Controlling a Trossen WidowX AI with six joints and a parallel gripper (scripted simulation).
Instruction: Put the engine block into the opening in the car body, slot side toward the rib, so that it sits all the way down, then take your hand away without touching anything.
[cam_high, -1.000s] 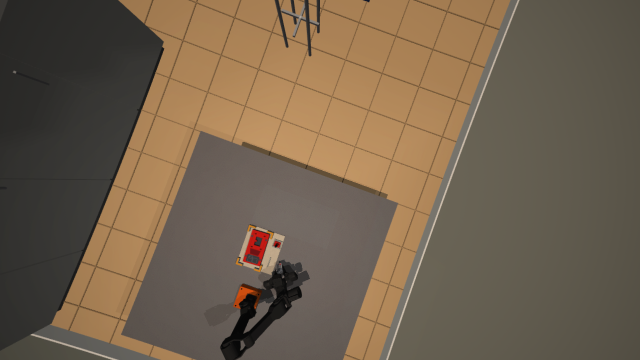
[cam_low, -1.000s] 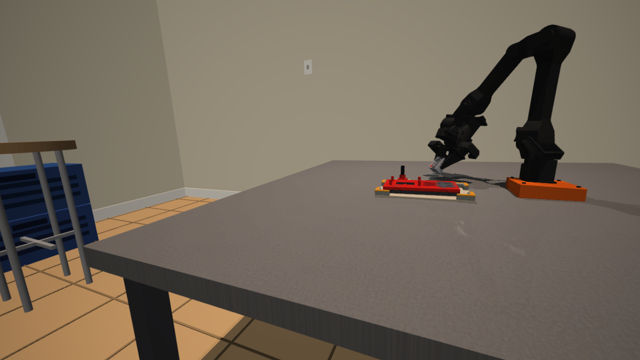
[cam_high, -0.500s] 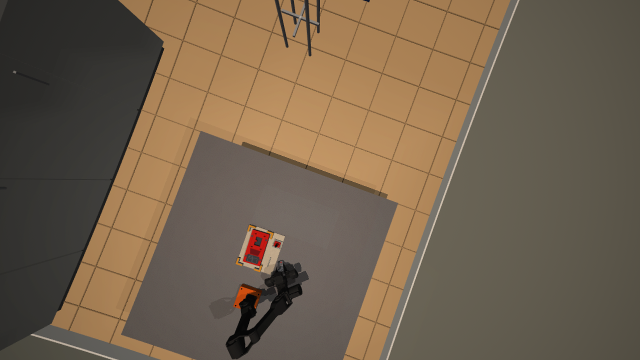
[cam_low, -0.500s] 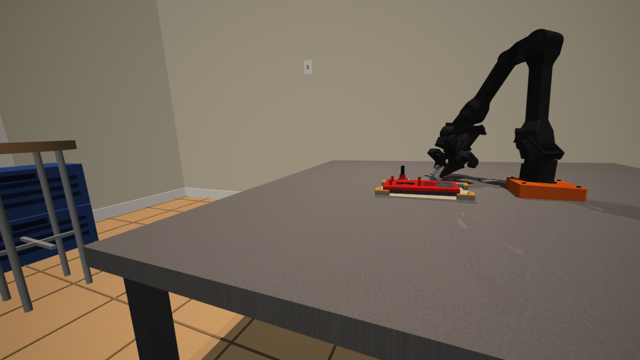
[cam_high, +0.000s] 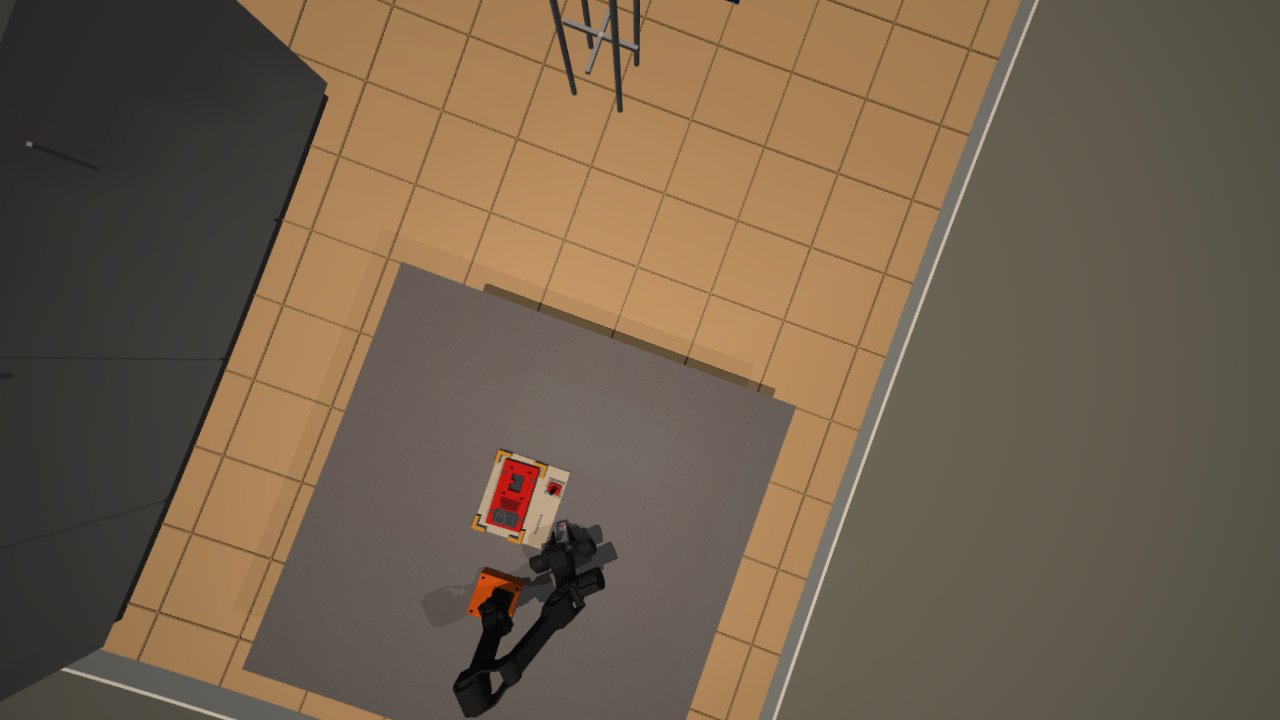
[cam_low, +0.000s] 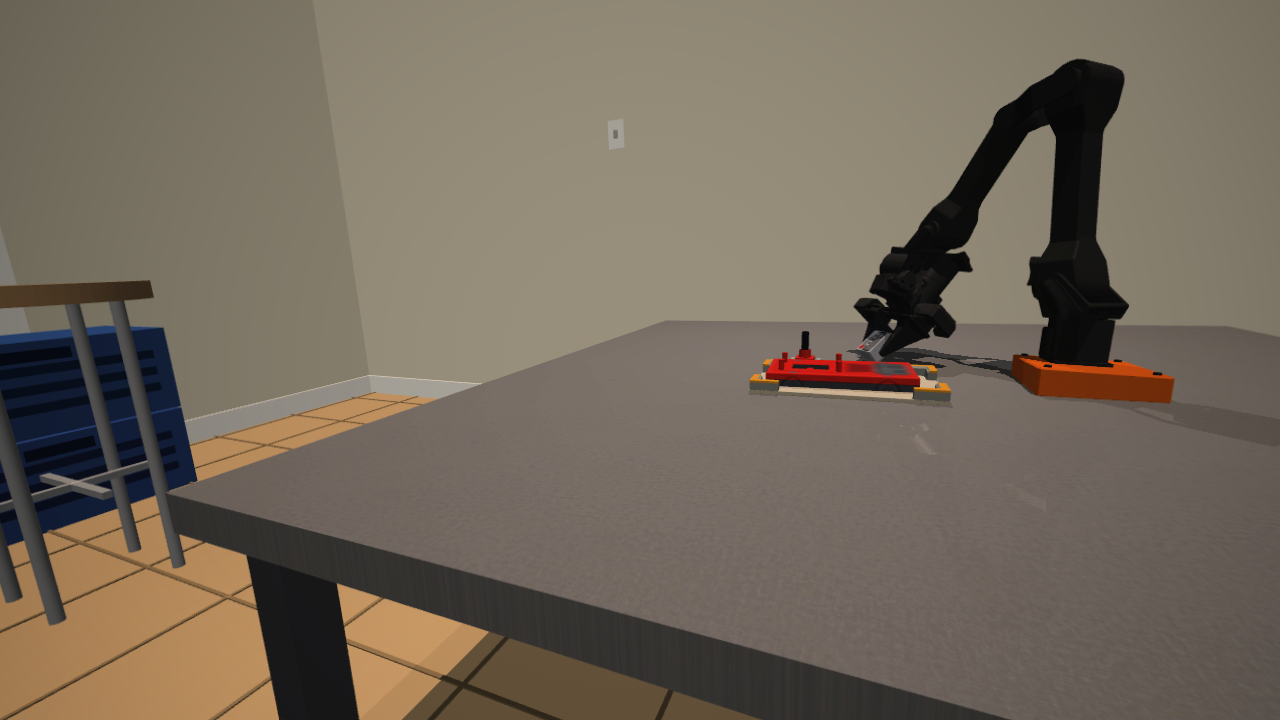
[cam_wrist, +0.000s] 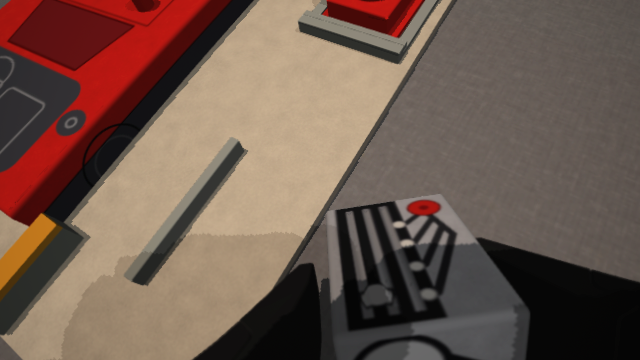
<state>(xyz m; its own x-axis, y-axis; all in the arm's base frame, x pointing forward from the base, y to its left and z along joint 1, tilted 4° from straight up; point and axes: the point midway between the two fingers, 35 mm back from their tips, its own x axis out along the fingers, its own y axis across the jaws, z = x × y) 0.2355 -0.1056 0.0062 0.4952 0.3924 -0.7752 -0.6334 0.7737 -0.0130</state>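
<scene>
The grey engine block lies 10 mm behind my gripper tip, 10 mm to the right of it and 10 mm above it. Also, from my gripper tip: thin grey bar (40 mm ahead, 160 mm to the left).
</scene>
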